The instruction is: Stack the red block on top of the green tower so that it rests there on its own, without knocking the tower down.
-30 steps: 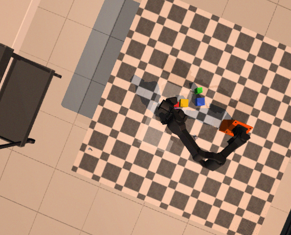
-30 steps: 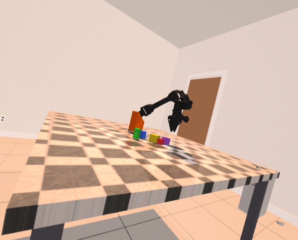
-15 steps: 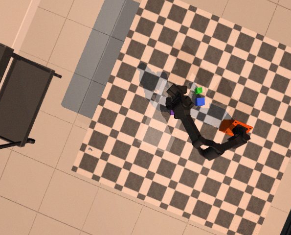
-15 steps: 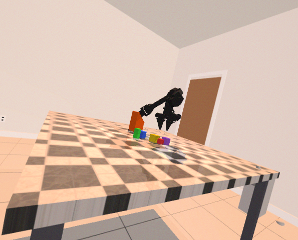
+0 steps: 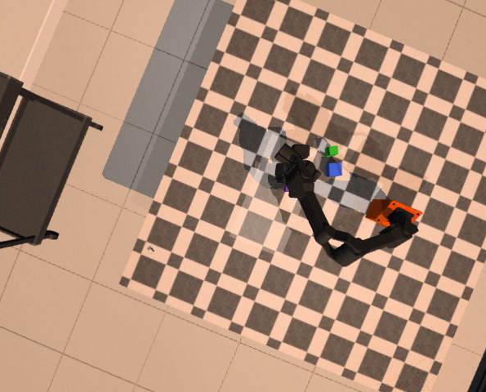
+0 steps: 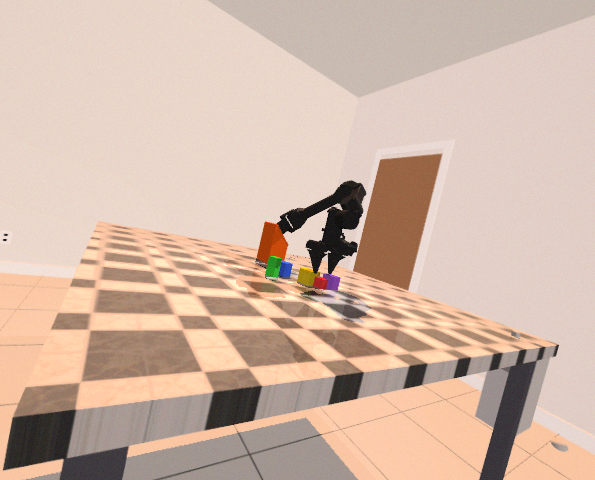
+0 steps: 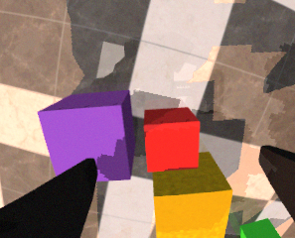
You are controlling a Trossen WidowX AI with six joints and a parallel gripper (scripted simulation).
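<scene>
Right now the red block is 30 mm below my gripper tip. Also, from my gripper tip: blue block 130 mm behind, 80 mm to the right, 20 mm below; yellow block 40 mm behind, 30 mm to the right, 20 mm below; purple block 50 mm to the left, 30 mm below, 10 mm behind.
</scene>
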